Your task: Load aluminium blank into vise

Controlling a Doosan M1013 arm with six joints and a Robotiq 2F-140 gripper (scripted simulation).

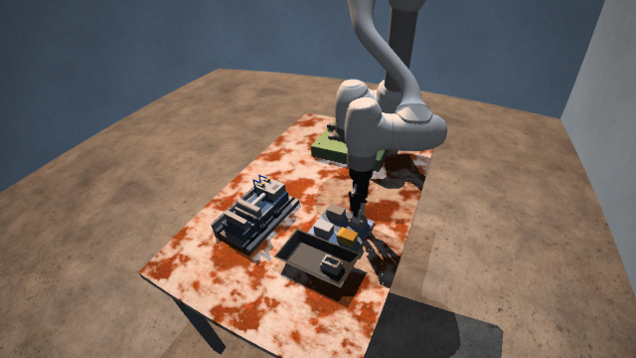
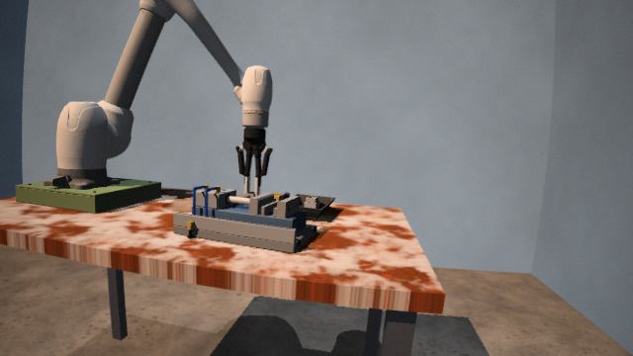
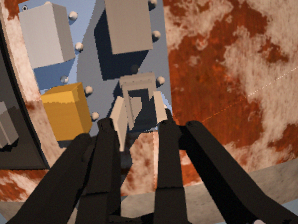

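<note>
My hand is 4 cm short of the infeed plate, 5 cm to the left of it and 6 cm above it. From my hand the other things lie so: brass blank: 9 cm ahead, 4 cm below; aluminium blank: 9 cm ahead, 10 cm to the right, 4 cm below; piston rod: 10 cm ahead, 36 cm to the right, 1 cm above.
</note>
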